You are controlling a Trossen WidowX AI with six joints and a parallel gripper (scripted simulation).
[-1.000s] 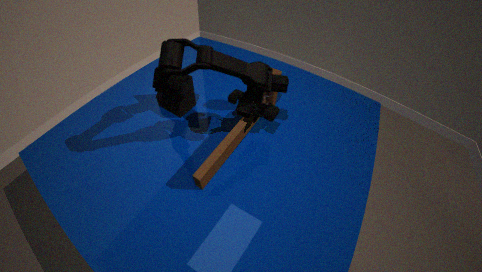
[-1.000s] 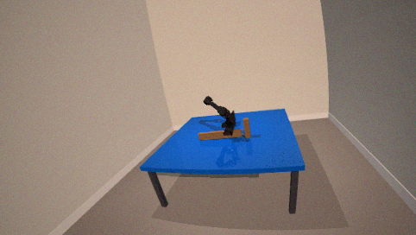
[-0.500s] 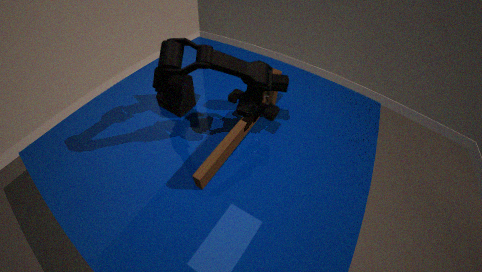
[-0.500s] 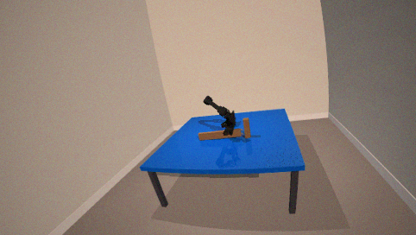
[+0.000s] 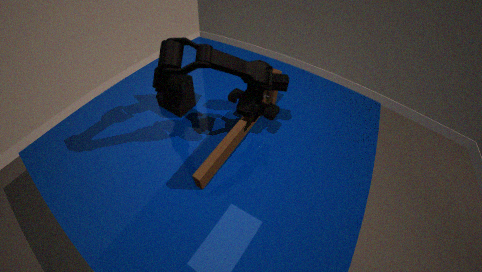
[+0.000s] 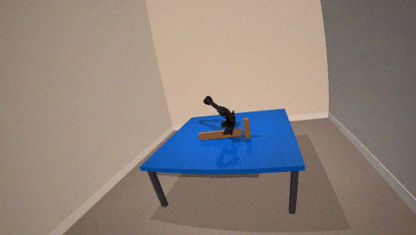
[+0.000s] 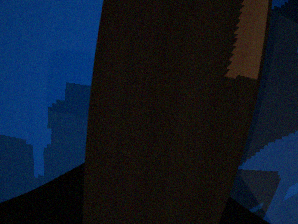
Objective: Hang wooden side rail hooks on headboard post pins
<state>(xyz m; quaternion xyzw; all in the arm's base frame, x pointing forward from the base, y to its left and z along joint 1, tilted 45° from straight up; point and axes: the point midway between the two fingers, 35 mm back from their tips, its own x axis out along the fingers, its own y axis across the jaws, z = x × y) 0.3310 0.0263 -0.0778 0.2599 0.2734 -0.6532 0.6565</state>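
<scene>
Right now my gripper tip is 150 mm to the right of the headboard post and 50 mm below it.
</scene>
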